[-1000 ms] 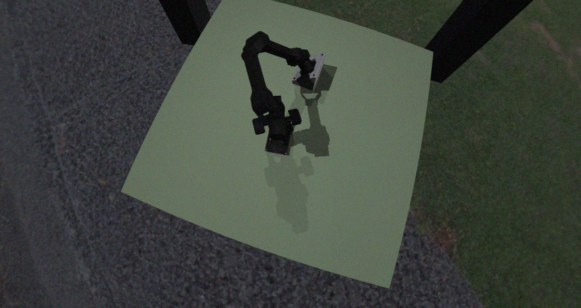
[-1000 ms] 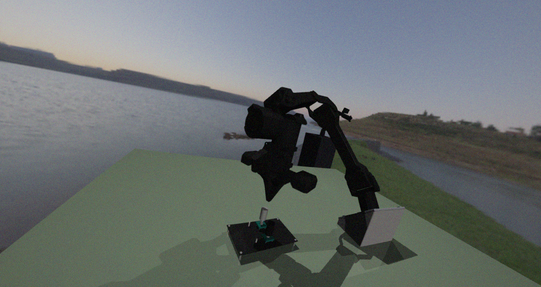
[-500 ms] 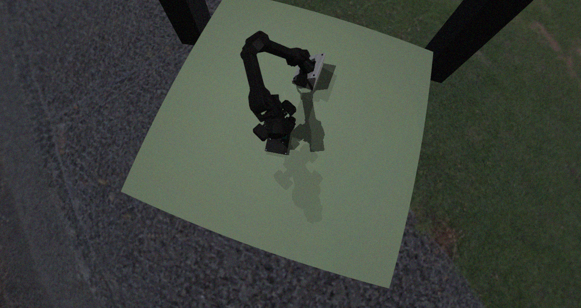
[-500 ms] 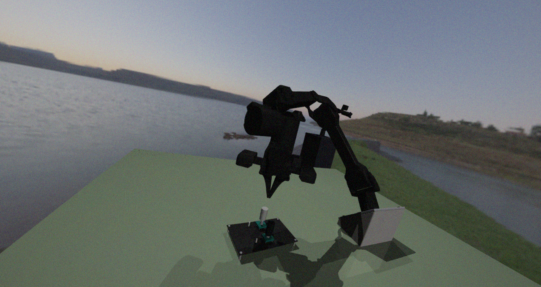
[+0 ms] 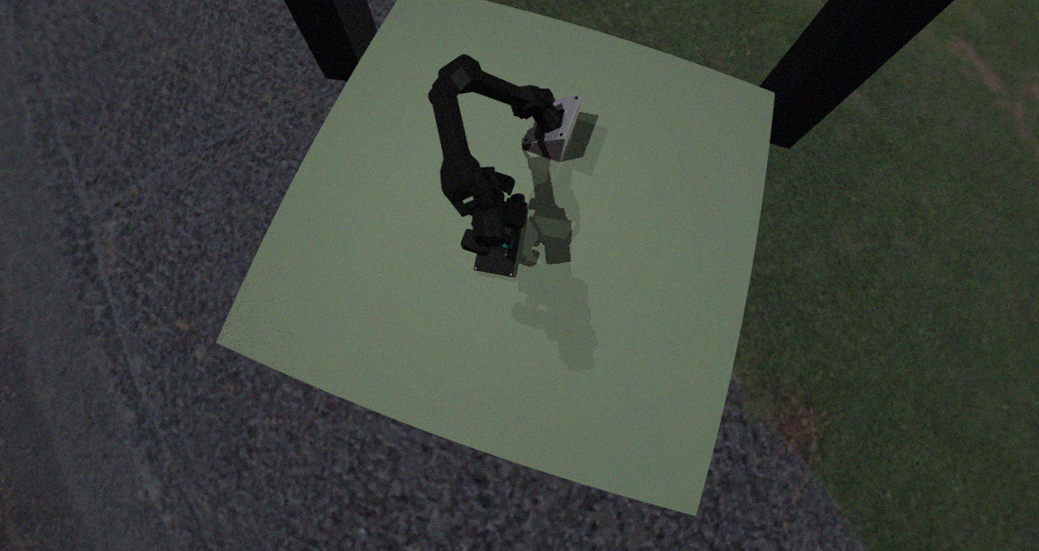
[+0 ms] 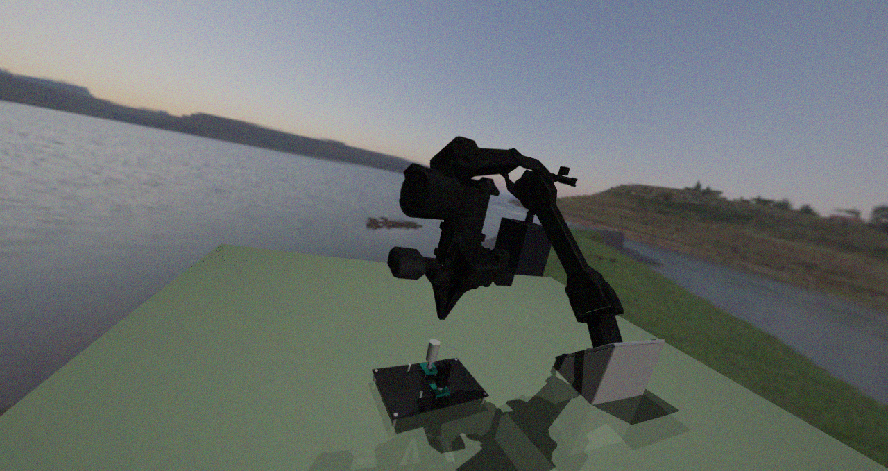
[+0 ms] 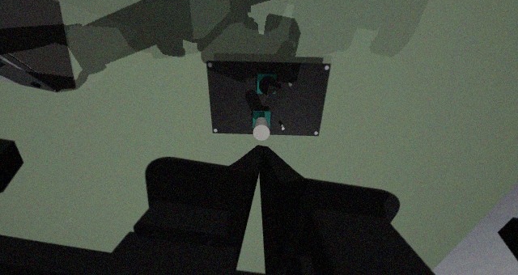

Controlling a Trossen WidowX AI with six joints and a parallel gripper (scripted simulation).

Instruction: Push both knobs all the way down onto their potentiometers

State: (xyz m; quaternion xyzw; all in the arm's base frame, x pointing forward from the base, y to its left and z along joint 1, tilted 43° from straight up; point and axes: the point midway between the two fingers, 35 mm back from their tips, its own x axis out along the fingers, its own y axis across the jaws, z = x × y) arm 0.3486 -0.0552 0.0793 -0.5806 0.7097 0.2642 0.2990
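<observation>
My gripper tip is now 6 cm above the pale knob.
</observation>
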